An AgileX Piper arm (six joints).
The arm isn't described. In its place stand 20 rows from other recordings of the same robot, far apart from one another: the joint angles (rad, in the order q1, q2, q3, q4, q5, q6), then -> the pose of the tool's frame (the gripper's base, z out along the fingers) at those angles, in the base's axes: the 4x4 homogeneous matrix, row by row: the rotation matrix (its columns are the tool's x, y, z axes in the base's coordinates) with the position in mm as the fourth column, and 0 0 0 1 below.
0.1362 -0.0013 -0.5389 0.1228 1.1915 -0.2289 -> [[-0.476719 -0.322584 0.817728 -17.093], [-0.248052 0.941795 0.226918 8.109], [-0.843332 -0.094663 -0.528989 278.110], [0 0 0 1]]
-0.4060 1.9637 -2.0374 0.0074 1.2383 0.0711 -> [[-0.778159 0.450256 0.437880 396.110], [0.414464 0.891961 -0.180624 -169.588], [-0.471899 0.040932 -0.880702 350.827], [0 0 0 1]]
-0.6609 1.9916 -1.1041 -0.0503 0.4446 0.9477 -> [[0.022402 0.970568 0.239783 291.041], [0.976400 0.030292 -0.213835 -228.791], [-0.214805 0.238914 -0.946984 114.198], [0 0 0 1]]
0.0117 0.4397 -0.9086 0.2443 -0.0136 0.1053 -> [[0.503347 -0.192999 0.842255 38.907], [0.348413 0.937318 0.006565 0.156], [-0.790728 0.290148 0.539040 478.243], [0 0 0 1]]
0.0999 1.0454 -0.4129 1.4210 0.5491 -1.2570 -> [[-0.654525 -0.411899 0.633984 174.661], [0.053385 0.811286 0.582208 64.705], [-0.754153 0.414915 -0.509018 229.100], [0 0 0 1]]
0.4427 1.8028 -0.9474 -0.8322 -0.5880 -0.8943 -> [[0.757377 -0.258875 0.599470 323.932], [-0.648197 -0.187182 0.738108 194.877], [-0.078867 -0.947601 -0.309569 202.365], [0 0 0 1]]
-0.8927 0.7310 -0.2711 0.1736 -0.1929 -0.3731 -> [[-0.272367 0.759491 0.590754 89.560], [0.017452 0.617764 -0.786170 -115.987], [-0.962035 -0.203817 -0.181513 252.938], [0 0 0 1]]
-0.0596 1.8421 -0.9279 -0.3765 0.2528 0.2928 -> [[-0.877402 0.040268 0.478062 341.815], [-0.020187 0.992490 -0.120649 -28.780], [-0.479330 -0.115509 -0.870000 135.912], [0 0 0 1]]
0.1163 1.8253 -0.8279 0.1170 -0.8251 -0.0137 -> [[-0.089639 -0.024922 0.995662 368.404], [0.055562 0.998005 0.029983 35.183], [-0.994423 0.058009 -0.088075 194.059], [0 0 0 1]]
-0.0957 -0.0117 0.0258 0.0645 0.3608 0.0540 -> [[-0.271527 0.105478 0.956633 52.851], [0.140668 0.987651 -0.068972 -2.993], [-0.952095 0.115840 -0.283012 172.795], [0 0 0 1]]
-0.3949 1.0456 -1.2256 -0.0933 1.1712 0.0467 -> [[-0.719934 0.439836 0.536879 166.882], [0.311195 0.896006 -0.316749 -78.017], [-0.620365 -0.060965 -0.781940 402.957], [0 0 0 1]]
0.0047 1.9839 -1.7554 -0.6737 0.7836 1.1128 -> [[-0.424623 0.654368 0.625697 457.020], [0.503579 0.745031 -0.437421 -37.925], [-0.752398 0.129349 -0.645884 293.821], [0 0 0 1]]
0.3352 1.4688 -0.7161 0.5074 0.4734 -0.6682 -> [[-0.730936 -0.582284 0.355918 240.596], [-0.468580 0.807378 0.358570 105.158], [-0.496150 0.095316 -0.862989 191.802], [0 0 0 1]]
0.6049 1.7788 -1.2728 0.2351 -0.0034 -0.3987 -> [[-0.235058 -0.614574 0.753025 343.360], [-0.360515 0.774596 0.519644 237.296], [-0.902650 -0.149330 -0.403638 272.723], [0 0 0 1]]
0.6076 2.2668 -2.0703 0.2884 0.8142 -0.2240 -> [[-0.628860 -0.678490 0.379719 414.153], [-0.464801 0.719554 0.515948 310.906], [-0.623293 0.147965 -0.767862 239.585], [0 0 0 1]]
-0.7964 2.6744 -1.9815 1.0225 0.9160 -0.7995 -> [[-0.657741 0.345395 0.669388 402.298], [0.656008 0.699400 0.283714 -323.161], [-0.370176 0.625734 -0.686605 28.542], [0 0 0 1]]
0.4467 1.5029 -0.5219 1.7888 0.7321 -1.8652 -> [[-0.578421 -0.779657 0.239928 196.426], [-0.281201 0.466669 0.838538 159.935], [-0.765739 0.417560 -0.489171 181.180], [0 0 0 1]]
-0.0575 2.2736 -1.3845 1.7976 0.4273 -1.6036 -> [[-0.682873 -0.112349 0.721846 467.179], [0.235291 0.901625 0.362918 9.914], [-0.691608 0.417671 -0.589261 94.978], [0 0 0 1]]
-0.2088 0.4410 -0.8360 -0.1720 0.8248 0.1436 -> [[-0.313244 0.330098 0.890457 54.680], [0.092979 0.943801 -0.317165 -23.278], [-0.945110 -0.016556 -0.326333 384.525], [0 0 0 1]]
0.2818 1.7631 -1.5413 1.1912 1.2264 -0.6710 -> [[-0.793027 -0.608276 0.033298 332.798], [-0.213747 0.329020 0.919814 179.172], [-0.570456 0.722320 -0.390939 345.377], [0 0 0 1]]
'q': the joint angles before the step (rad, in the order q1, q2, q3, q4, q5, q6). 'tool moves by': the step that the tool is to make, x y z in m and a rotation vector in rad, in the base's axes. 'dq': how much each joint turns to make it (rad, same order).
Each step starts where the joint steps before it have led.
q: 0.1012, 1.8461, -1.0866, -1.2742, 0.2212, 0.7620
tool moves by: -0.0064, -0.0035, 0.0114, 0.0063, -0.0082, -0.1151
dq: 0.0135, -0.0348, 0.0011, 0.0544, 0.1014, 0.0293
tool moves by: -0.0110, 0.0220, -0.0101, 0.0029, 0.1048, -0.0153
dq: 0.0726, 0.0046, 0.0094, 0.2084, 0.0924, -0.1505
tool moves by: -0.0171, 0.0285, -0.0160, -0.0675, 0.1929, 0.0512
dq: 0.0962, 0.0221, 0.0007, 0.2216, 0.1507, -0.2375
